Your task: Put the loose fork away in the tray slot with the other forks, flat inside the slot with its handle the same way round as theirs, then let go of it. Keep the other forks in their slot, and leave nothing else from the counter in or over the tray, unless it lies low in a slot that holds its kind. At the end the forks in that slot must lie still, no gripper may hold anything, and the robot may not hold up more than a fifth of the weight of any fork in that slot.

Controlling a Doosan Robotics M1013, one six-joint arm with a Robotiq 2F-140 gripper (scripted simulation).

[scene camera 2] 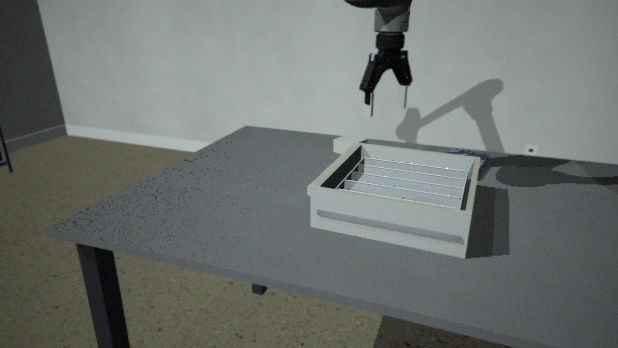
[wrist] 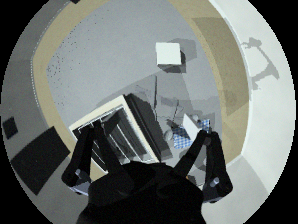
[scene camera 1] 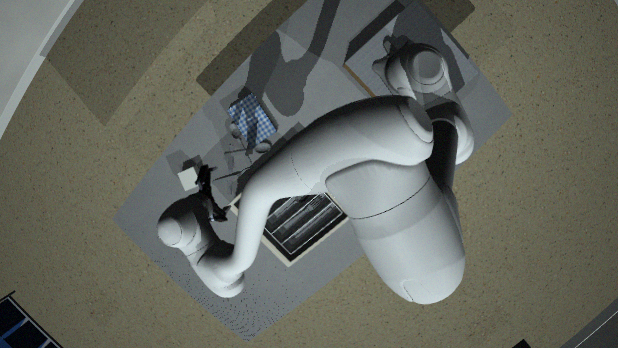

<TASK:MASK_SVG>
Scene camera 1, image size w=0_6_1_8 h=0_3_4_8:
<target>blue checked cloth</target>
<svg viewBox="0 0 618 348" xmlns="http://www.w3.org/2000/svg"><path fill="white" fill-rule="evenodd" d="M251 93L227 111L251 148L277 132L277 129L259 101L255 98L255 95Z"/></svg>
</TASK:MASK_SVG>
